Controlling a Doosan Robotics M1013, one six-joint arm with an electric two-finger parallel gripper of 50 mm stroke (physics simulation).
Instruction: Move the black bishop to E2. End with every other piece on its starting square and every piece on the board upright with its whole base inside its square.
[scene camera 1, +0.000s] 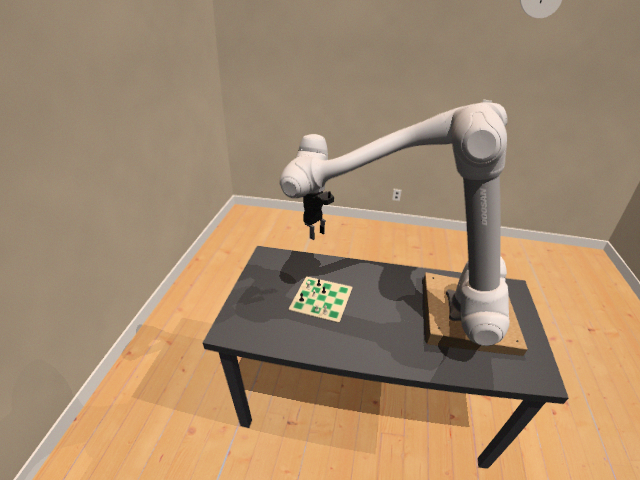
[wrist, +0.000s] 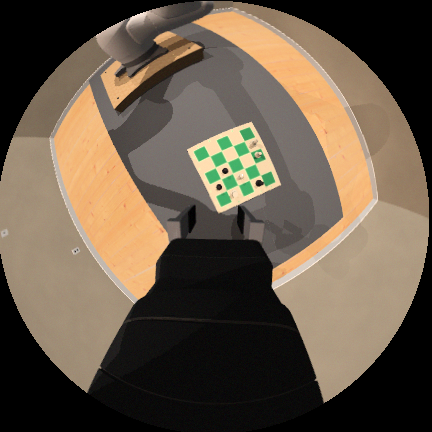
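Seen in the pictures: gripper, fingertip midpoint: (scene camera 1: 317, 236) (wrist: 216, 213); arm's base, link origin: (wrist: 142, 57).
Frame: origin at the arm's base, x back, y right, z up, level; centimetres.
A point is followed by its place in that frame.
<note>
The chessboard (scene camera 1: 332, 316) {x -55.4, y -12.3, z -3.7 cm} (wrist: 194, 149) {x -51.5, y 5.2, z -3.8 cm} has green and cream squares and lies on the dark table. Three black pieces stand on it: one (scene camera 1: 318, 283) {x -65.0, y 4.5, z -2.5 cm} (wrist: 219, 187) {x -65.1, y 4.9, z -0.7 cm} near the back edge, one (scene camera 1: 324, 290) {x -61.5, y 0.8, z -2.5 cm} (wrist: 225, 171) {x -62.2, y 1.2, z -0.8 cm} farther in, and one (scene camera 1: 301, 297) {x -70.0, y -6.3, z -1.9 cm} (wrist: 259, 183) {x -69.8, y -5.5, z -0.8 cm} near the left edge in the scene view. They are too small to tell which is the bishop. Several pale pieces also stand on it, among them one (scene camera 1: 313, 292) {x -65.6, y -2.5, z -1.6 cm} (wrist: 241, 176) {x -65.6, y -1.9, z -0.7 cm} near the black ones. My gripper (scene camera 1: 317, 233) {x -66.3, y 6.2, z 21.8 cm} (wrist: 216, 213) {x -66.3, y 6.2, z 21.8 cm} is open and empty, high above the table beyond the board's back edge.
The dark table (scene camera 1: 372, 330) {x -38.7, y -15.6, z -4.4 cm} (wrist: 175, 115) {x -37.2, y 4.0, z -4.4 cm} carries the wooden base plate (scene camera 1: 436, 320) {x -14.4, y -10.7, z 1.5 cm} (wrist: 165, 75) {x -17.5, y -1.9, z -3.7 cm} of the arm at its right in the scene view. Two more pale pieces (scene camera 1: 325, 310) {x -58.6, y -11.2, z -2.1 cm} (wrist: 258, 155) {x -62.8, y -10.0, z -2.7 cm} stand close together near the board's front edge. The arm's shadow falls across the table.
</note>
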